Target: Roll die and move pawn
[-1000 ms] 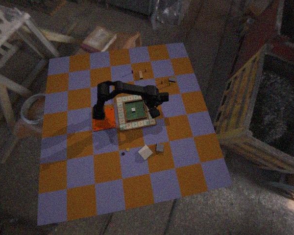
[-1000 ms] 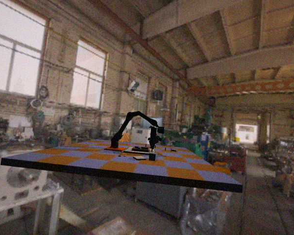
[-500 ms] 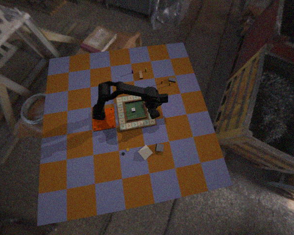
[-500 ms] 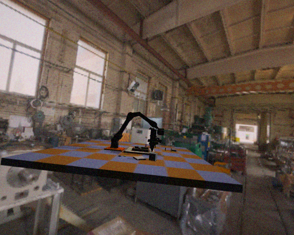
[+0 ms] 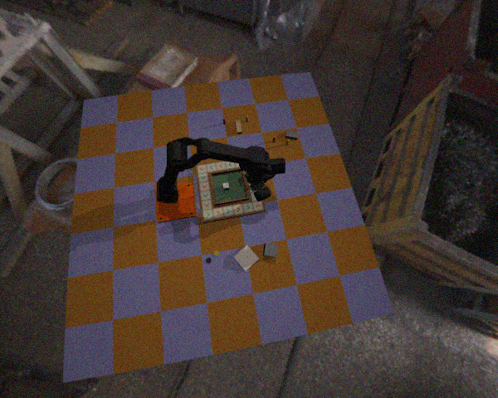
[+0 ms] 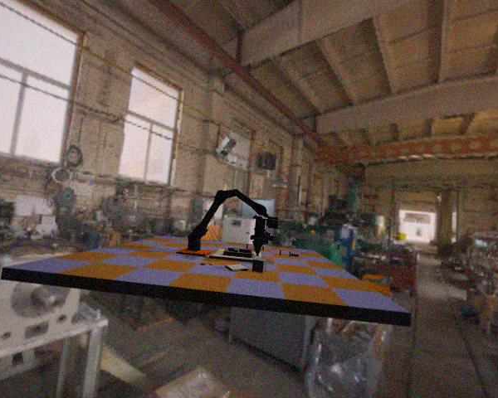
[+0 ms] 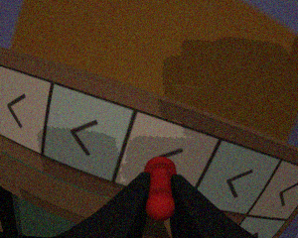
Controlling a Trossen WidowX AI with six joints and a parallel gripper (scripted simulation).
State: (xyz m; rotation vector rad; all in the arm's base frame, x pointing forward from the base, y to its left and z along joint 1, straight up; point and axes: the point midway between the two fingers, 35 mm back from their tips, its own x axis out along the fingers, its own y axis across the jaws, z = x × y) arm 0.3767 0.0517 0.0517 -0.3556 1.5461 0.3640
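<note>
My gripper tip is now 110 mm past the green tray and 20 mm above it. Round my gripper tip: red pawn 10 mm above; grey block 280 mm to the right, 70 mm ahead; white die 120 mm behind.
</note>
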